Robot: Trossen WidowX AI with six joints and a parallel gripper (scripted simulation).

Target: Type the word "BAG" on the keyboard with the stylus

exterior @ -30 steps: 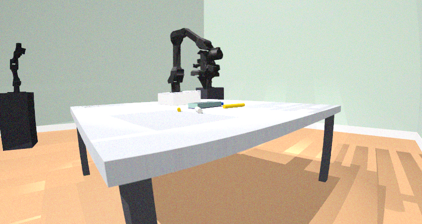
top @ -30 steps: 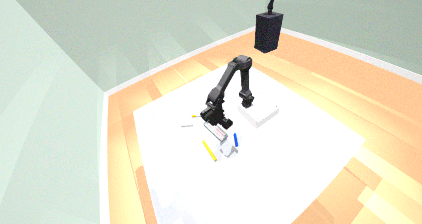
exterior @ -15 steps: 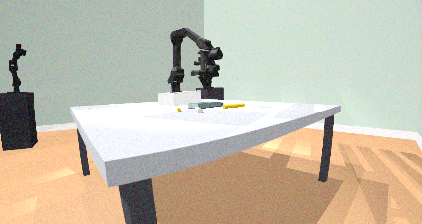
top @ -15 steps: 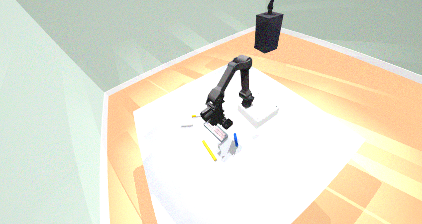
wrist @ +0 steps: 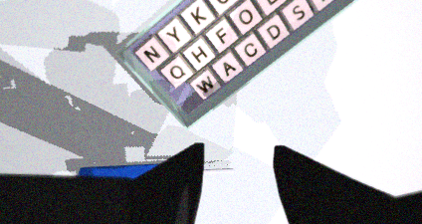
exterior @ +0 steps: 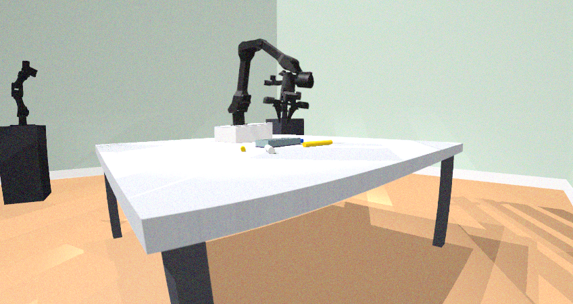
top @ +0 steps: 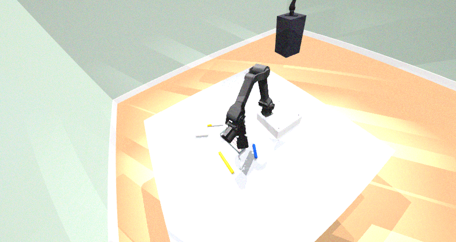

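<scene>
Right now the stylus is 5 cm behind my gripper tip, 5 cm to the left of it and 8 cm below it. The rest, counted from my gripper tip: yellow cylinder (16 cm ahead, 5 cm to the left, 8 cm below); then key (2 cm ahead, 1 cm to the right, 7 cm below); then thin white tip (6 cm behind, 2 cm to the left, 8 cm below).
</scene>
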